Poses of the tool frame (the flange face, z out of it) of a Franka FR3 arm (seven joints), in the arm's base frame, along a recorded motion.
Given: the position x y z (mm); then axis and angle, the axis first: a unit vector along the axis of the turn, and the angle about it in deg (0 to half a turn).
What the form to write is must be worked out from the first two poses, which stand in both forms.
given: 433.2 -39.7 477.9 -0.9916 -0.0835 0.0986 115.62
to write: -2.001 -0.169 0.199 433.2 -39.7 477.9
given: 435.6 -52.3 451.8 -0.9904 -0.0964 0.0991 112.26
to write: -1.940 -0.189 0.194 435.6 -52.3 451.8
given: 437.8 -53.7 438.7 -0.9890 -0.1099 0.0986 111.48
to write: -1.924 -0.214 0.192 437.8 -53.7 438.7
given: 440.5 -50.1 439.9 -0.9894 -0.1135 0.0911 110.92
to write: -1.915 -0.220 0.176 440.5 -50.1 439.9
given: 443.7 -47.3 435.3 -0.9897 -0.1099 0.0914 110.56
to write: -1.910 -0.212 0.176 443.7 -47.3 435.3
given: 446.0 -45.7 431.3 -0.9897 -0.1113 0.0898 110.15
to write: -1.903 -0.214 0.173 446.0 -45.7 431.3
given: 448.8 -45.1 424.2 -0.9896 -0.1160 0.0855 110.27
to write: -1.904 -0.223 0.165 448.8 -45.1 424.2
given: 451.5 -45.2 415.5 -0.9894 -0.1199 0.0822 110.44
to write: -1.907 -0.231 0.158 451.5 -45.2 415.5
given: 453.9 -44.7 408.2 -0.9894 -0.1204 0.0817 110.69
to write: -1.911 -0.233 0.158 453.9 -44.7 408.2
